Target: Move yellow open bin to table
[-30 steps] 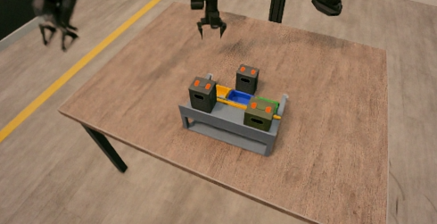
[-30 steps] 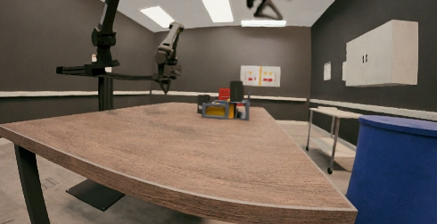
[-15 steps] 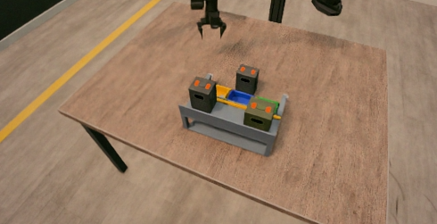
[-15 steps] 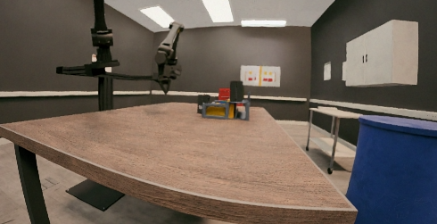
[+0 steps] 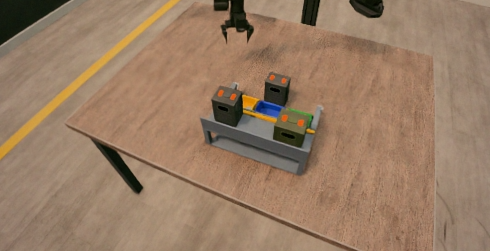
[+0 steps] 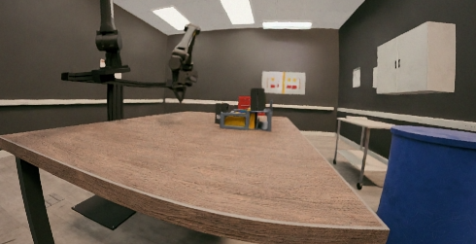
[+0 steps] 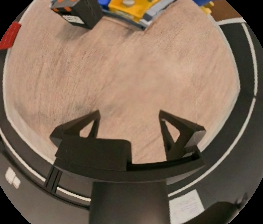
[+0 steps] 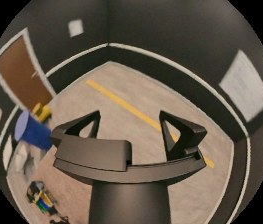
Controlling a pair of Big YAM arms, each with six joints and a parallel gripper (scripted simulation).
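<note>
Now: the yellow open bin 280 mm ahead of my left hand, 170 mm to the left of it and 100 mm below it. Round my left hand: grey shelf: 300 mm ahead, 280 mm to the left, 70 mm below; dark lidded bin: 260 mm to the left, 140 mm ahead, 80 mm below.
</note>
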